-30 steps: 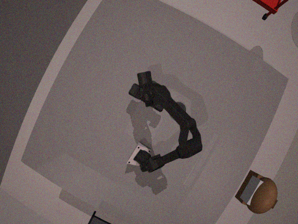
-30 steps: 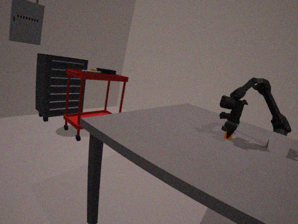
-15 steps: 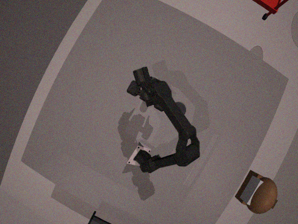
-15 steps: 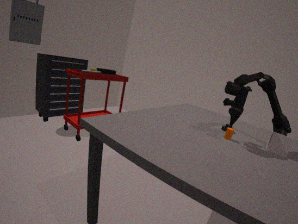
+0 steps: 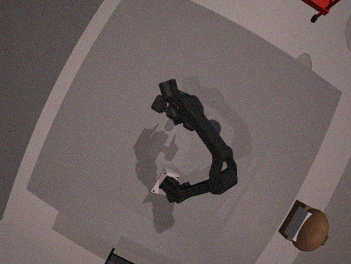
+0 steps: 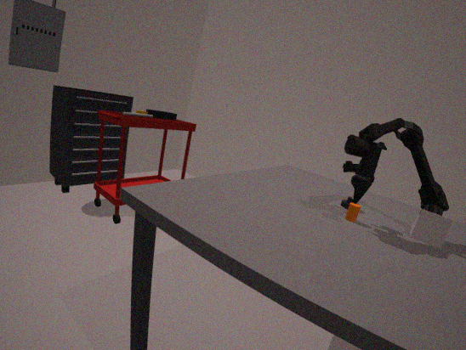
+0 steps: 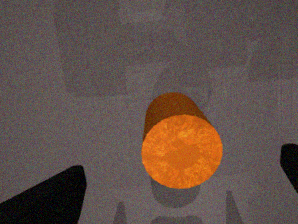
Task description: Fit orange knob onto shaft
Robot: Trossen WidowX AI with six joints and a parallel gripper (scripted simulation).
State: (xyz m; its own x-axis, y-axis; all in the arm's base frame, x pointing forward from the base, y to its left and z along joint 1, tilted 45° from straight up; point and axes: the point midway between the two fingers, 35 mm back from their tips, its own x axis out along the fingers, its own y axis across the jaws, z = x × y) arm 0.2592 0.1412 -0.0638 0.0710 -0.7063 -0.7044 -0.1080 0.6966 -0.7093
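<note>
My gripper tip is now 30 mm above the orange knob. Also, from my gripper tip: dark round pedestal 50 mm ahead, 170 mm to the right, 40 mm below.
</note>
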